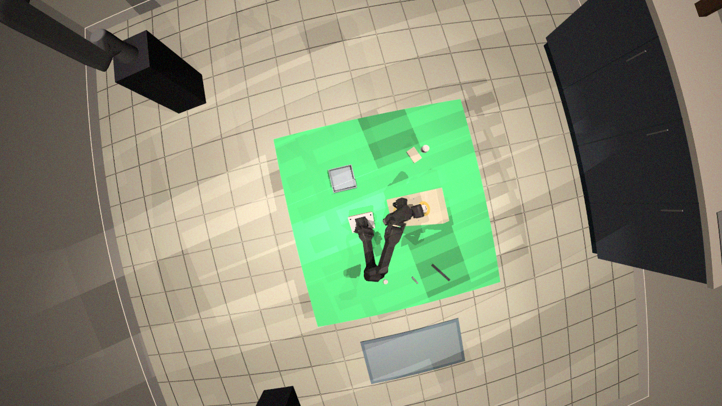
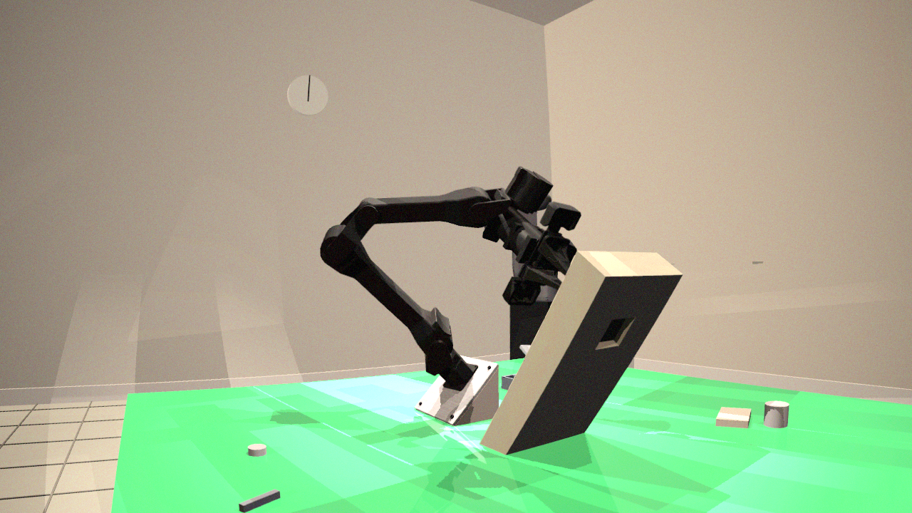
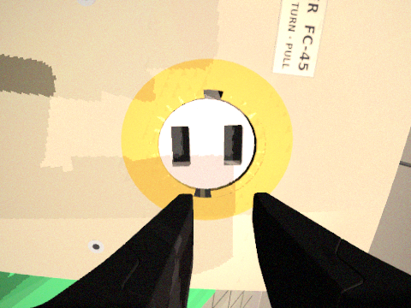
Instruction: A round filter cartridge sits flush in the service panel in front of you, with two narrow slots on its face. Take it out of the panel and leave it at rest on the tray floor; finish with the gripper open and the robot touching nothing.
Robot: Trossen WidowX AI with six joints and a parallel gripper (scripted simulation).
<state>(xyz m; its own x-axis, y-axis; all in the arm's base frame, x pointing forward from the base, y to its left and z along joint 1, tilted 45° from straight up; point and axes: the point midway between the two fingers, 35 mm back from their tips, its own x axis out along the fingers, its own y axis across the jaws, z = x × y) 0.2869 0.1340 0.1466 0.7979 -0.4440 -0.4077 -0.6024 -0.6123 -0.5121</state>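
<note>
My gripper tip is now 5 cm short of the round white filter cartridge and 4 cm above it. From my gripper tip the other things lie so: beige block (33 cm to the left, 26 cm below, 13 cm ahead); then small white cylinder (35 cm to the left, 24 cm below, 21 cm ahead); then tan service panel (12 cm below, 1 cm ahead).
</note>
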